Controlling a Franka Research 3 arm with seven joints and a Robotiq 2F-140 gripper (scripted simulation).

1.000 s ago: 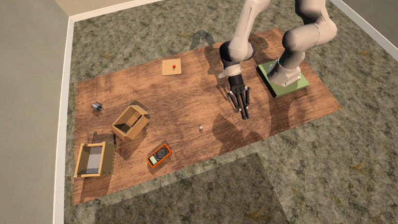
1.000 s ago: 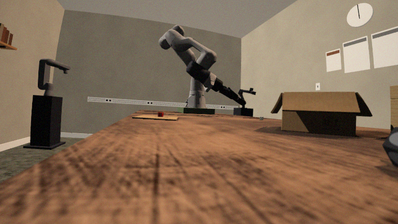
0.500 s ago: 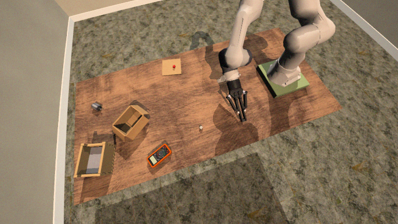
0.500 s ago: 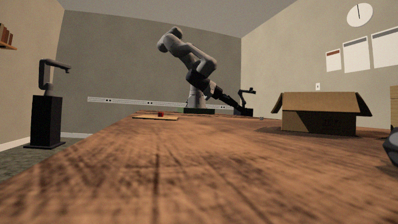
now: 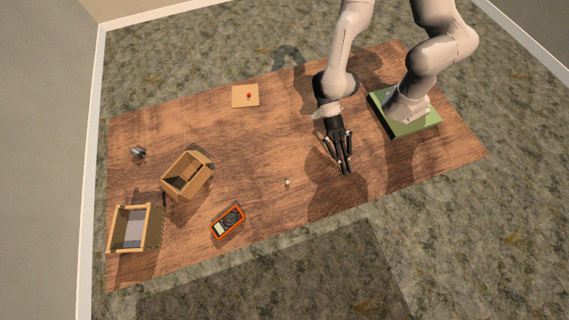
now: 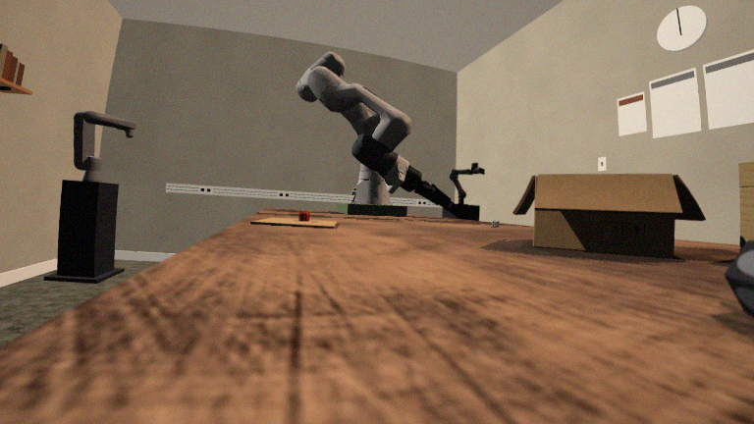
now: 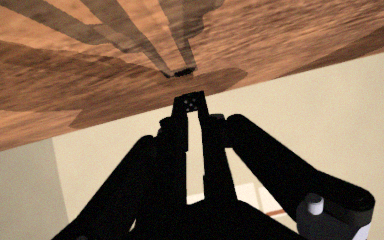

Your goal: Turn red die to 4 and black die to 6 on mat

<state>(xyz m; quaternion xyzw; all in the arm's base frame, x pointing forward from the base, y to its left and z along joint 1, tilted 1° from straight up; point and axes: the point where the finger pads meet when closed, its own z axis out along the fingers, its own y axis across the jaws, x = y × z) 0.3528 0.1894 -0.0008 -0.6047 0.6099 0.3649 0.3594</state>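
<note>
My hand is 2 cm to the right of the black die and 2 cm above it. Also, from my hand: red die (30 cm ahead, 51 cm to the right, 3 cm below); then white die (25 cm ahead, 2 cm to the right, 4 cm below); then orange multimeter (52 cm ahead, 7 cm to the left, 3 cm below).
</note>
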